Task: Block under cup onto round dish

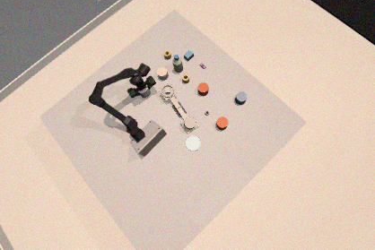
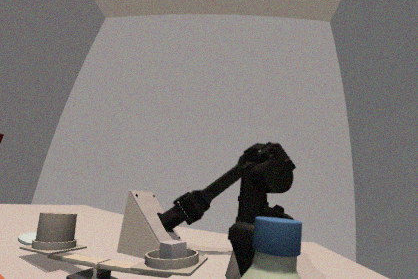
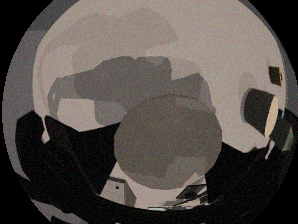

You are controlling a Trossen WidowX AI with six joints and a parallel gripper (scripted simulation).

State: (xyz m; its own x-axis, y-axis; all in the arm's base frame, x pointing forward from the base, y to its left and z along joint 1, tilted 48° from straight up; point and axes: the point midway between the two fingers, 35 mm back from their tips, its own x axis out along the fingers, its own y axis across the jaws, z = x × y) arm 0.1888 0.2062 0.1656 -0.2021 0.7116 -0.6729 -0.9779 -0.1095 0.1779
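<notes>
Right now my gripper tip is 120 mm short of the grey block, 110 mm to the left of it and 50 mm below it. The rest, counted from my gripper tip: grey cup (390 mm to the right, 110 mm ahead, 20 mm above); blue cube (410 mm ahead, 50 mm to the left, 20 mm below); tan cup (170 mm ahead, 60 mm to the left).
</notes>
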